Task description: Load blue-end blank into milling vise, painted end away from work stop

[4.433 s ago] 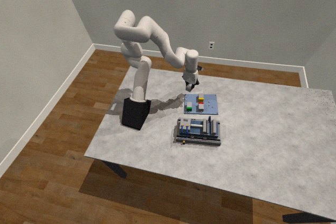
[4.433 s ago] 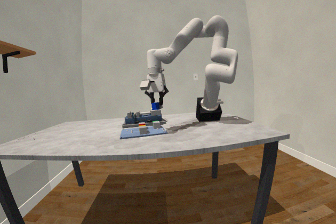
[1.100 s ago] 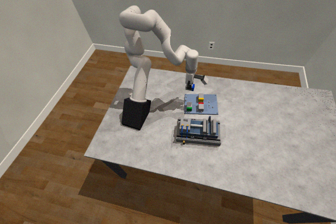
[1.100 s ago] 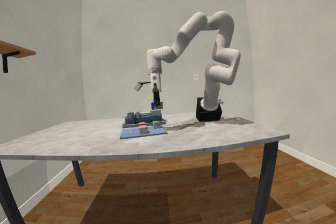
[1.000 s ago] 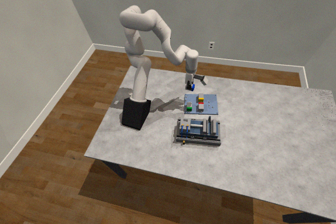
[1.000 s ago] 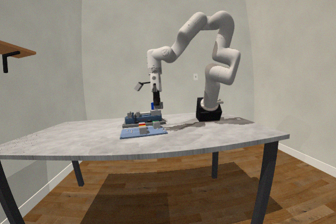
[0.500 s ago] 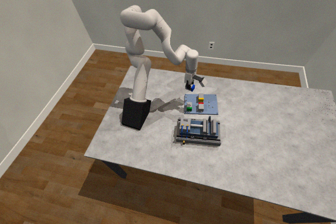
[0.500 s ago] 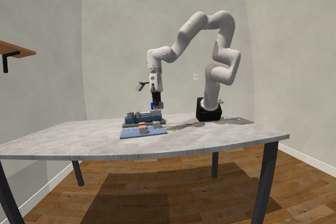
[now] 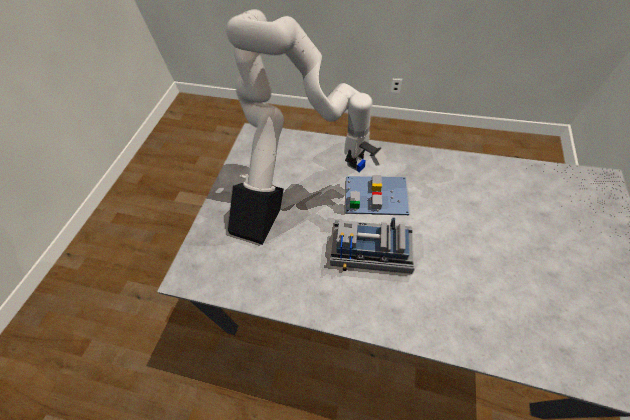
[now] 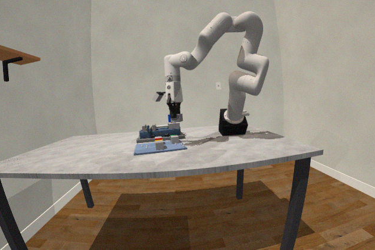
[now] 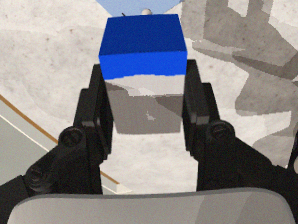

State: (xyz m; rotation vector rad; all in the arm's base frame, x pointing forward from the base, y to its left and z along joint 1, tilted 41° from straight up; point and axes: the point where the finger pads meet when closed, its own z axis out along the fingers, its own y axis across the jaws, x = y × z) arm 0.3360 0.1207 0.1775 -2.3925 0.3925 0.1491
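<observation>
Right now my hand is 20 mm above the blue-ended blank. Round my hand: green-ended blank: 30 mm ahead, 90 mm to the right, 150 mm below; yellow-ended blank: 90 mm ahead, 30 mm to the left, 150 mm below; red-ended blank: 110 mm ahead, 60 mm to the right, 150 mm below.
</observation>
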